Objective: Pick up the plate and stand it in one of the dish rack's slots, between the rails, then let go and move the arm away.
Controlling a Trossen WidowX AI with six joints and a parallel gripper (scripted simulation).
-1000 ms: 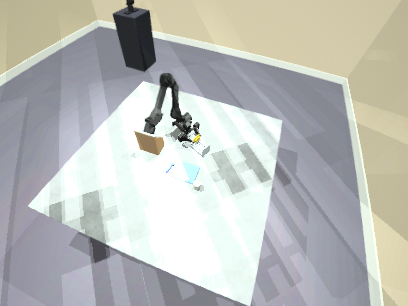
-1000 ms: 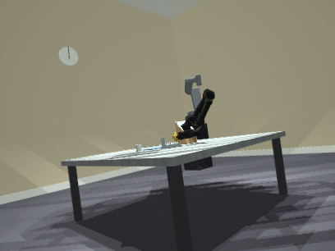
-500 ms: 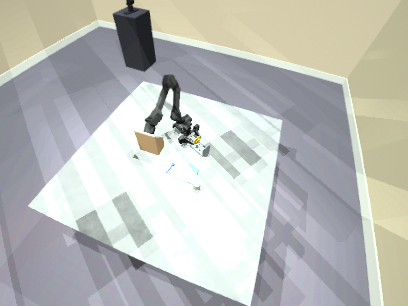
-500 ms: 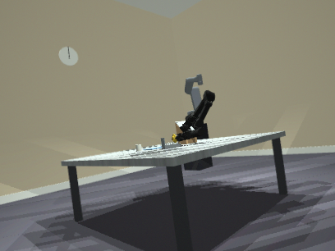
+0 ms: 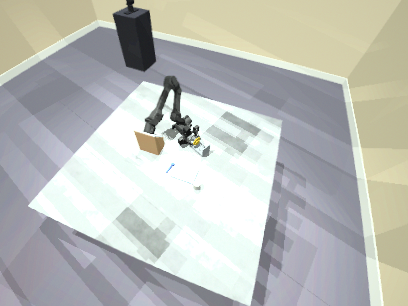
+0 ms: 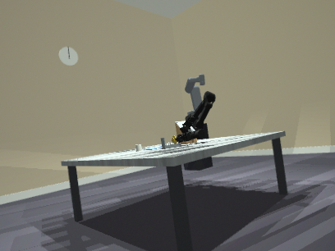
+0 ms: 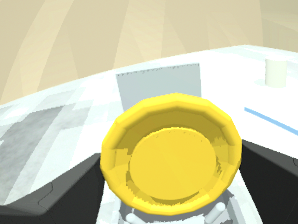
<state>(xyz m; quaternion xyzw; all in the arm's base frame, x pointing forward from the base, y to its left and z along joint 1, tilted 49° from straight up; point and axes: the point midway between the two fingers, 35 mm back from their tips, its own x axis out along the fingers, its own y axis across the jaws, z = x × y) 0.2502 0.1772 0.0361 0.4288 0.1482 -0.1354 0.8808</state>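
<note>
Right now the yellow plate is 10 mm behind my gripper tip. Round my gripper tip: grey dish rack: 20 mm ahead, 10 mm to the right, 30 mm below; light blue mat: 10 mm ahead, 220 mm to the right, 50 mm below; blue spoon: 90 mm behind, 220 mm to the right, 50 mm below.
</note>
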